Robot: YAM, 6 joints.
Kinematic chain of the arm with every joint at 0, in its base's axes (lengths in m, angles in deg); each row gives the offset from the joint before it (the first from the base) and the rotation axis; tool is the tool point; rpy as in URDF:
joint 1: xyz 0 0 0.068 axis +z
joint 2: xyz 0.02 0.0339 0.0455 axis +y
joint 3: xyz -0.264 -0.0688 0 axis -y
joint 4: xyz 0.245 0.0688 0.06 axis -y
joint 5: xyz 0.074 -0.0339 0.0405 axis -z
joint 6: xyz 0.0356 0 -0.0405 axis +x
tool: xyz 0 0 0 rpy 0 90 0
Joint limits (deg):
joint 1: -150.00..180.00
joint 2: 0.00..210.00
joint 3: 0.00..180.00
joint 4: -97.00..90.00
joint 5: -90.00..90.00
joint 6: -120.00..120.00
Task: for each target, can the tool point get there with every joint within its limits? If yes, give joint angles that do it. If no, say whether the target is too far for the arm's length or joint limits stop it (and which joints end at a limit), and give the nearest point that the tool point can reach.
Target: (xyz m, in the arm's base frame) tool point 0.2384 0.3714 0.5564
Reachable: yes | joints 57.14 126.12 144.12 44.14 -2.09 87.04
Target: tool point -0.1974 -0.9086 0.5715
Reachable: no: too far | nearest point -0.1229 -0.5658 0.3949 | short by 0.393 m
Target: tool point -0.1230 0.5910 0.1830
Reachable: yes | joints 99.15 169.36 146.30 62.54 -50.35 56.28
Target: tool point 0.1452 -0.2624 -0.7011
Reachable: no: too far | nearest point 0.1335 -0.2413 -0.3793 | short by 0.323 m
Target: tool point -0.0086 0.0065 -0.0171
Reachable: yes | joints 34.91 165.26 18.74 -26.82 -16.63 -70.78
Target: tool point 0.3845 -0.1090 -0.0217
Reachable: yes | joints -18.01 144.17 83.63 -33.46 -25.36 -74.91
